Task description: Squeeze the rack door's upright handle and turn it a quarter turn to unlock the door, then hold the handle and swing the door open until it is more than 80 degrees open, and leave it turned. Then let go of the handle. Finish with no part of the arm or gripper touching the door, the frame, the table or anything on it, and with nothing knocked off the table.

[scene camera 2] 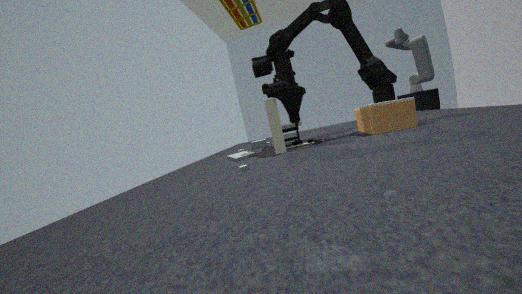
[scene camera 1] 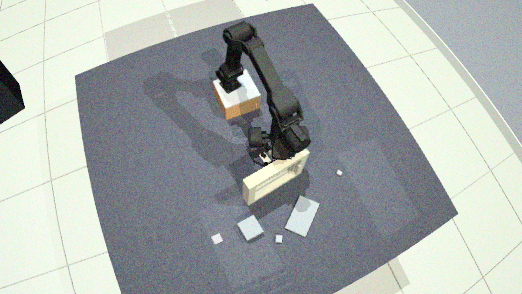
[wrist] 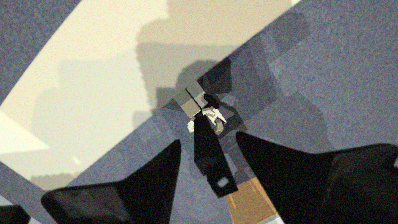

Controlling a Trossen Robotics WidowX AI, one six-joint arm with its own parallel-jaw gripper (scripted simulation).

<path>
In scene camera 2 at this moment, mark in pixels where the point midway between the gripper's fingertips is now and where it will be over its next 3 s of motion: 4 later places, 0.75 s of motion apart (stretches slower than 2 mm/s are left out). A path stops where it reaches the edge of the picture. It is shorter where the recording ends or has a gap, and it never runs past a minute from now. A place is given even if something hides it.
My gripper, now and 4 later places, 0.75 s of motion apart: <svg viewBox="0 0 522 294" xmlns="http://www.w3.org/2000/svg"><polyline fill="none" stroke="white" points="294,114 294,114 295,114 304,113 311,111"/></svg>
</path>
